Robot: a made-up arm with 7 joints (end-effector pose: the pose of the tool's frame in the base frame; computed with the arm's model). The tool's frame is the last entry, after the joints.
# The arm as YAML. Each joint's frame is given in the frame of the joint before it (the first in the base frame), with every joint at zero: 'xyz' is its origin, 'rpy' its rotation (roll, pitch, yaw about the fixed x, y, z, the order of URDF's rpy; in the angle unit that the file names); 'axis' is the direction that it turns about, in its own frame. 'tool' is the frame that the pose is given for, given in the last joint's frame.
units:
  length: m
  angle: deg
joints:
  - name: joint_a
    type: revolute
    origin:
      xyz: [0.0, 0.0, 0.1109]
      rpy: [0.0, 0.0, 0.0]
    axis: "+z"
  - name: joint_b
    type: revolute
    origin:
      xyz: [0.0, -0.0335, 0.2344]
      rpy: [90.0, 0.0, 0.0]
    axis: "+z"
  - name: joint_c
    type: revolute
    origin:
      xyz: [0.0, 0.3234, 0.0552]
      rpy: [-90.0, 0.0, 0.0]
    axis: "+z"
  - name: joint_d
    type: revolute
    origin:
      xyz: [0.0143, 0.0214, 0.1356]
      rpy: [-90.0, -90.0, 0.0]
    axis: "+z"
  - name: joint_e
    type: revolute
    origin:
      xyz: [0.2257, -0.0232, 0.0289]
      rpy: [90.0, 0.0, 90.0]
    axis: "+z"
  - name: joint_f
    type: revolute
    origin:
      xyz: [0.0, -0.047, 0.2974]
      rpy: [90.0, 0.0, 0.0]
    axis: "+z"
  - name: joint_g
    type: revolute
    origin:
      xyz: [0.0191, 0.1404, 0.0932]
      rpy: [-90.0, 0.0, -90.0]
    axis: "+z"
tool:
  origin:
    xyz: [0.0, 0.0, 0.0]
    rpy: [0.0, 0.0, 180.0]
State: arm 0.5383 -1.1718 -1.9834 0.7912 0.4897 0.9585 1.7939
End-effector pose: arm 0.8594 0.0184 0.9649 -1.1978 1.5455 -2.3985
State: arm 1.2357 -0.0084 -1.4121 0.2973 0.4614 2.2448 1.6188
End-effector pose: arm 0.1420 -0.1633 1.2563 0.4168 -0.1666 -1.2614
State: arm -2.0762 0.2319 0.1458 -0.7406 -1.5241 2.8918 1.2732
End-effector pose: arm 0.2100 0.4764 0.8767 0.3249 1.4667 0.1395
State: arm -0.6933 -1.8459 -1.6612 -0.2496 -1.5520 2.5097 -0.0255
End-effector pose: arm 0.6704 -0.3660 -0.0408 0.5693 2.7468 -0.1095
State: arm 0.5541 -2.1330 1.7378 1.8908 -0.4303 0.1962 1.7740
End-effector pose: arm -0.0502 0.6597 0.2001 1.7586 0.6072 -2.0533
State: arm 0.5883 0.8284 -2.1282 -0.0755 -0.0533 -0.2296 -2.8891
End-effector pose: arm -0.7076 -0.5042 1.0467 1.9570 0.8220 -0.1551
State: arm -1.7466 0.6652 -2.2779 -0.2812 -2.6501 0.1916 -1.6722
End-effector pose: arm 0.0607 0.4256 1.3741 0.9288 1.1716 0.4560
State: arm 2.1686 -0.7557 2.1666 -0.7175 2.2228 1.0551 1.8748
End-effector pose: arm -0.1622 0.8356 1.0110 -1.4008 -0.4025 -1.3779
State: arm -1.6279 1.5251 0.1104 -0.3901 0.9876 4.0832 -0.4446
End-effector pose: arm 0.0204 0.9092 0.3720 1.4669 -0.5287 -0.3484
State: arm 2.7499 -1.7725 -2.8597 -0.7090 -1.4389 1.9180 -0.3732
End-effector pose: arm -0.5119 0.3497 -0.2619 -2.1574 -1.4203 0.2492
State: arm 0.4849 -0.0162 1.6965 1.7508 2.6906 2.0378 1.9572
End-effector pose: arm -0.3132 0.2284 0.5658 0.6885 -2.5876 -1.4114
